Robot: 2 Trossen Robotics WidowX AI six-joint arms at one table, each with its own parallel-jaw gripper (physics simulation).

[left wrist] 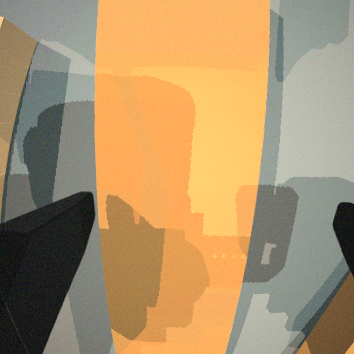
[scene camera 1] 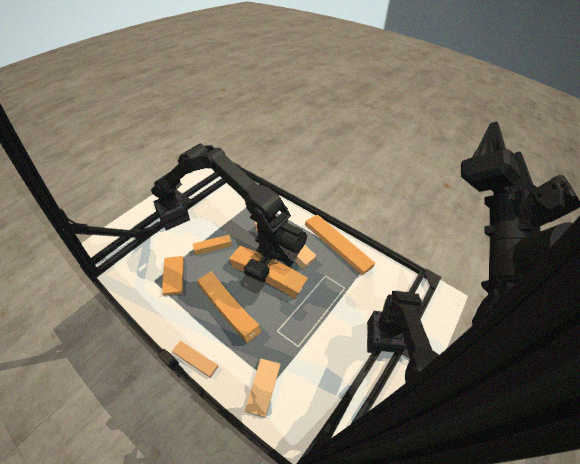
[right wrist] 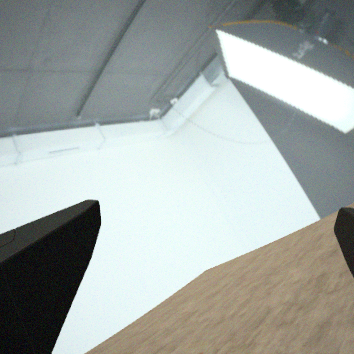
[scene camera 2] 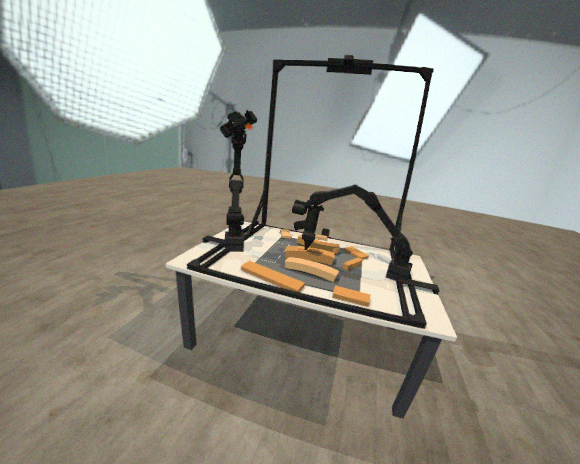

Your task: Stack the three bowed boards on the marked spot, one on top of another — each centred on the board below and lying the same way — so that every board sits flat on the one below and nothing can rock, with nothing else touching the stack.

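Where they show: left gripper, fingertip midpoint: [left wrist: 218, 209] [scene camera 1: 271, 270] [scene camera 2: 306, 246]; right gripper, fingertip midpoint: [scene camera 1: 506, 138] [right wrist: 221, 216] [scene camera 2: 239, 114]; left arm's base, origin of the base link: [scene camera 1: 169, 203] [scene camera 2: 401, 263]; right arm's base, origin of the base link: [scene camera 1: 391, 327] [scene camera 2: 234, 234].
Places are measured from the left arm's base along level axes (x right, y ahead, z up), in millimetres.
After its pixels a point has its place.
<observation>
Three bowed orange boards lie apart on the dark mat. The middle board [scene camera 1: 287, 280] @(y 499, x -180, z -17 mm) [scene camera 2: 300, 256] @(y 449, x -205, z -43 mm) [left wrist: 175, 160] @(y 456, x -174, z -14 mm) lies beneath my left gripper [scene camera 1: 272, 266] @(y 450, x -154, z -2 mm) [scene camera 2: 308, 245] @(y 450, x -154, z -2 mm) [left wrist: 215, 207] @(y 450, x -154, z -2 mm), which is open and points down, a finger on either side of the board, not holding it. A second board [scene camera 1: 227, 305] @(y 468, x 10, z -30 mm) [scene camera 2: 325, 246] @(y 406, x -10, z -34 mm) [left wrist: 332, 315] @(y 397, x -10, z -55 mm) lies to one side. The third board [scene camera 1: 305, 257] @(y 452, x -285, z -30 mm) [scene camera 2: 311, 269] @(y 334, x -299, z -36 mm) [left wrist: 15, 75] @(y 447, x -266, z -54 mm) is partly hidden behind my left arm in scene camera 1. The marked spot [scene camera 1: 301, 303] @(y 565, x -188, z -68 mm) is a pale outline with no board on it. My right gripper [scene camera 1: 492, 135] @(y 799, x -318, z 599 mm) [right wrist: 221, 216] @(y 799, x -318, z 599 mm) is open, raised high away from the table.
A long straight orange piece [scene camera 1: 340, 245] @(y 469, x -428, z -47 mm) [scene camera 2: 272, 276] @(y 437, x -450, z -50 mm) lies near the table edge. Shorter orange blocks [scene camera 1: 212, 245] @(y 233, x -59, z -43 mm) [scene camera 1: 173, 275] @(y 268, x 103, z -52 mm) [scene camera 1: 195, 359] @(y 555, x 164, z -56 mm) [scene camera 1: 263, 387] @(y 718, x 50, z -54 mm) lie around the mat. Another block [scene camera 2: 351, 295] @(y 118, x -353, z -50 mm) lies near the edge in scene camera 2. Black rails border the table.
</observation>
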